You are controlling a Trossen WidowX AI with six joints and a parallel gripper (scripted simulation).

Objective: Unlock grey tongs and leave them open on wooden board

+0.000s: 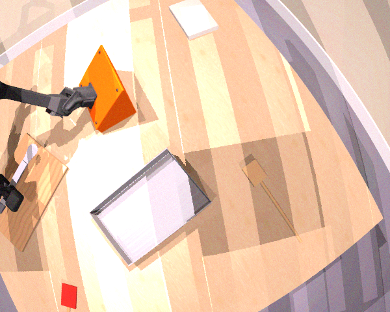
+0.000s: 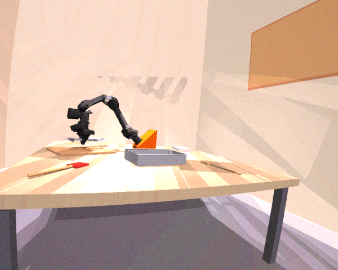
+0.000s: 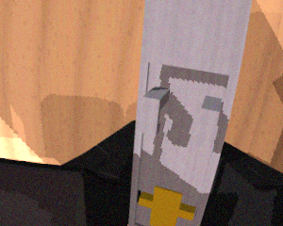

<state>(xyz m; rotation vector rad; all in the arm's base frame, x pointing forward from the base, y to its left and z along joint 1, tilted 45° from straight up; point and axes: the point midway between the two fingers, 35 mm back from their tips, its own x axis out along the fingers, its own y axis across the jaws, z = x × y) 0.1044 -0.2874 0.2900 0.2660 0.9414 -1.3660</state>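
Right now the yellow lock piece is 1 cm to the left of my gripper tip and 4 cm above it. Also, from my gripper tip: grey roasting tin: 29 cm ahead, 38 cm to the left, 2 cm below; wooden board: 4 cm below; red-headed spatula: 45 cm ahead, 7 cm to the right, 4 cm below.
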